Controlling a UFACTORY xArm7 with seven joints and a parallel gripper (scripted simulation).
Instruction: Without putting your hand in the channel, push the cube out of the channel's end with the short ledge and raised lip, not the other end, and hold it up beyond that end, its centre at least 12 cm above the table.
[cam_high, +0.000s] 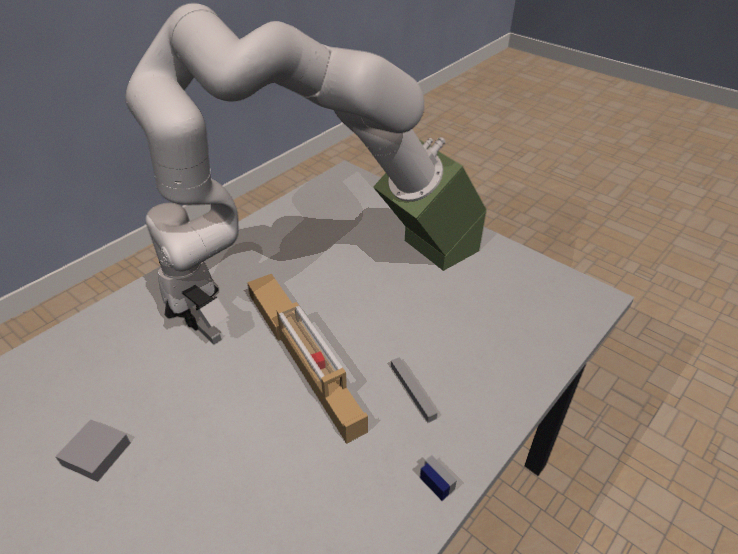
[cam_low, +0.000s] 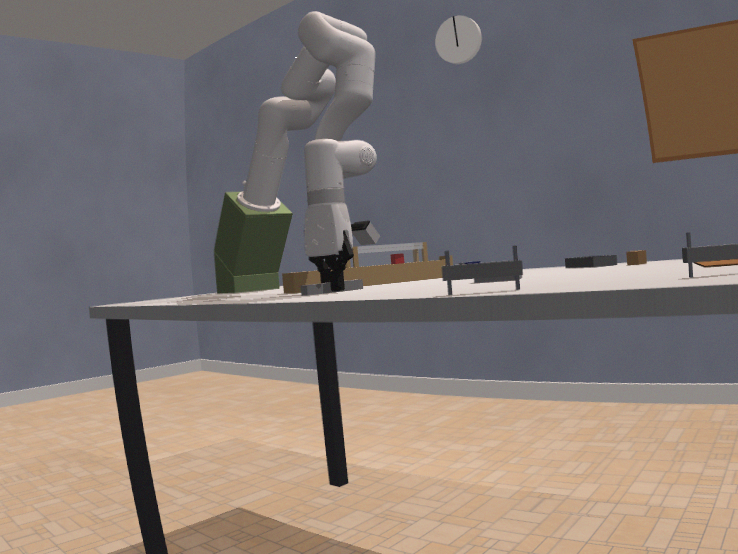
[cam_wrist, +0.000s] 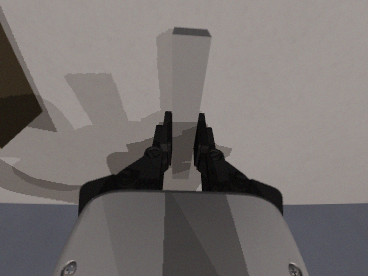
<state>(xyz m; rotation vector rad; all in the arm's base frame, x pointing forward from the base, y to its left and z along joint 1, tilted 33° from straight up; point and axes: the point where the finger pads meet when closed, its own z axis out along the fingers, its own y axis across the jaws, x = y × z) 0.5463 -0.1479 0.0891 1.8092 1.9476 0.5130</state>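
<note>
The wooden channel lies 12 cm behind my hand, 26 cm to the left of it and 3 cm above it. The rest, counted from my hand: brown cube: 40 cm ahead, 58 cm to the left, 1 cm below; then flat grey block: 29 cm ahead, 17 cm to the left, 1 cm below; then blue block: 14 cm behind, 61 cm to the left, 1 cm below.
</note>
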